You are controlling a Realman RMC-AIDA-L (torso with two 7-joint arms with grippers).
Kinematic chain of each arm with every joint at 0, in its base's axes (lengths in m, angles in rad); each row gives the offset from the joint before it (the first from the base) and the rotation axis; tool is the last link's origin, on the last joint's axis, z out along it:
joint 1: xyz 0 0 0.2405 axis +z
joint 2: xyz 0 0 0 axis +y
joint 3: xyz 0 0 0.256 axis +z
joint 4: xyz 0 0 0 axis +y
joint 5: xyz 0 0 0.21 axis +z
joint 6: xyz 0 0 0 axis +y
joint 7: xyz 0 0 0.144 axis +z
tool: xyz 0 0 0
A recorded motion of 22 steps. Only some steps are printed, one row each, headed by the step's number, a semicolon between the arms.
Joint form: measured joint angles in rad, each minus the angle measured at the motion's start. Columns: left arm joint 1, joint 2, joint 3, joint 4, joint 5, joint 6, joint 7; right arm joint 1, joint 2, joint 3, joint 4, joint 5, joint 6, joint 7.
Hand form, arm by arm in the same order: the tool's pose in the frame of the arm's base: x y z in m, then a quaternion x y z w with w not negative. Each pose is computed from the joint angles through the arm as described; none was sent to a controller.
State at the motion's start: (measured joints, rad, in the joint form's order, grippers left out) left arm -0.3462 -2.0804 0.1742 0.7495 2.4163 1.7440 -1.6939; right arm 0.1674 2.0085 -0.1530 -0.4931 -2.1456 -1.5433 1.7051
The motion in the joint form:
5: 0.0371 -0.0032 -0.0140 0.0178 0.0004 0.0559 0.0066; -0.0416 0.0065 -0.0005 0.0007 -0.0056 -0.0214 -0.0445
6: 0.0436 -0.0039 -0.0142 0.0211 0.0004 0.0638 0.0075; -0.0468 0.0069 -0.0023 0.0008 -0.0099 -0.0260 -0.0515
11: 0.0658 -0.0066 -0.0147 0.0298 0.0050 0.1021 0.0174; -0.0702 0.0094 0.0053 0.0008 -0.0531 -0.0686 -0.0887
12: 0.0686 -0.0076 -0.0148 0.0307 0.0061 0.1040 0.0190; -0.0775 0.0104 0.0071 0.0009 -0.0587 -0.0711 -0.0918
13: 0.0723 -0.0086 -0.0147 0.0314 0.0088 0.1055 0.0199; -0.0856 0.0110 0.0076 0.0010 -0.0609 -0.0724 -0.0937
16: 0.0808 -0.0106 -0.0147 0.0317 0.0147 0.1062 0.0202; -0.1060 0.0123 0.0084 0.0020 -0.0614 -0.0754 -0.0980
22: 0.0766 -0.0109 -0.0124 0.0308 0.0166 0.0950 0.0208; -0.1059 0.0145 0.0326 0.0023 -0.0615 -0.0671 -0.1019
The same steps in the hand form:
5: -0.3637 0.2205 0.0445 -0.81293 -0.51144 -0.23813 0.14447; 0.4186 0.1775 0.0448 -0.68279 0.60223 0.31754 0.26511
6: -0.3642 0.2176 0.0448 -0.81245 -0.51239 -0.23863 0.14295; 0.4187 0.1748 0.0439 -0.68504 0.60160 0.31529 0.26341
11: -0.3644 0.2064 0.0449 -0.81331 -0.51286 -0.24123 0.13155; 0.4175 0.1597 0.0389 -0.69879 0.59733 0.30638 0.24701
12: -0.3646 0.2052 0.0446 -0.81319 -0.51331 -0.24101 0.13100; 0.4183 0.1560 0.0381 -0.69800 0.59944 0.30460 0.24634
13: -0.3652 0.2034 0.0441 -0.81270 -0.51475 -0.24005 0.13012; 0.4193 0.1523 0.0376 -0.69637 0.60184 0.30330 0.24670
16: -0.3668 0.1996 0.0429 -0.81069 -0.51924 -0.23786 0.12885; 0.4216 0.1436 0.0369 -0.69140 0.60744 0.30183 0.24875
22: -0.3673 0.2017 0.0423 -0.81149 -0.51878 -0.23462 0.13157; 0.4235 0.1437 0.0384 -0.68499 0.60816 0.30541 0.26010

